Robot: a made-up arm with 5 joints.
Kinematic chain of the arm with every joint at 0, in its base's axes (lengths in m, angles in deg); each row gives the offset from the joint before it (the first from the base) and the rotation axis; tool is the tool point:
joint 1: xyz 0 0 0.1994 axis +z
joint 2: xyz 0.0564 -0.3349 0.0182 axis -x
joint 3: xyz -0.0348 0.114 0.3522 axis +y
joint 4: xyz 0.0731 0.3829 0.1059 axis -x
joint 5: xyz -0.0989 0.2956 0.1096 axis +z
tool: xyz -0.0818 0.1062 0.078
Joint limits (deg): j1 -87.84..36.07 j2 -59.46..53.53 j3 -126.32..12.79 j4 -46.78..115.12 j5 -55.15..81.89
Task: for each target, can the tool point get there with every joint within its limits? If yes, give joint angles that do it. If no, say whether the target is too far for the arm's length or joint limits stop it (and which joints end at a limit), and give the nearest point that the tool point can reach.
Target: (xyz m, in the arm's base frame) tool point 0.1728 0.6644 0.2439
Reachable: yes | joints -41.33 18.03 -78.61 -3.41 -4.79
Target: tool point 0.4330 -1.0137 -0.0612
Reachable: no: joint limits stop it (at a limit: joint 1, joint 2) | nearest point 0.3174 -0.3687 -0.0121 | short by 0.657 m
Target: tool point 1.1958 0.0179 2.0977
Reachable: no: too far | nearest point 0.4347 -0.3551 1.3206 | short by 1.150 m
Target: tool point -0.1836 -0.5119 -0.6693
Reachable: no: joint limits stop it (at a limit: joint 1, joint 2, joint 3, joint 4) | nearest point -0.2682 -0.1952 -0.3198 | short by 0.479 m
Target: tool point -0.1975 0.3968 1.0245
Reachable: yes | joints -21.06 -13.76 -40.09 -22.67 -11.00
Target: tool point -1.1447 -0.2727 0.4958
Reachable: no: joint limits stop it (at a limit: joint 1, joint 4) | nearest point -0.6503 0.0002 0.4709 | short by 0.565 m
